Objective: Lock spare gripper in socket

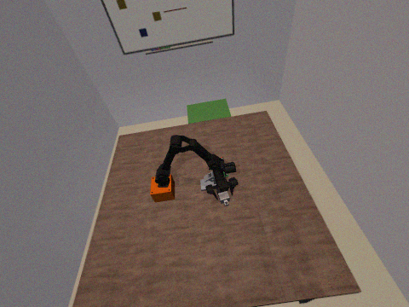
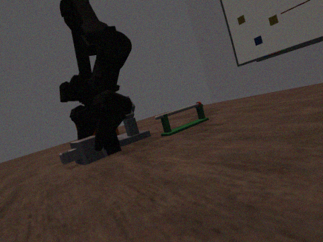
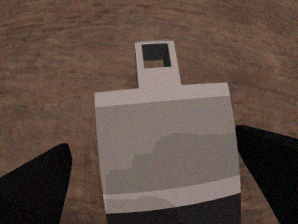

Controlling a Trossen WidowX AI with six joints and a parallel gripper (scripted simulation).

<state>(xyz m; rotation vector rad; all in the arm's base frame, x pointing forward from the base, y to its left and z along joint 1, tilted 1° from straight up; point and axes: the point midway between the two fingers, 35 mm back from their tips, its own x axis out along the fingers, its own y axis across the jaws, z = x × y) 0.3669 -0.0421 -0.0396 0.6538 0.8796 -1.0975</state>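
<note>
Now: the spare gripper right at my gripper tip. Round my gripper tip: grey mount 90 mm behind, 110 mm to the left, 30 mm above; then green rack 10 mm behind, 230 mm to the left.
</note>
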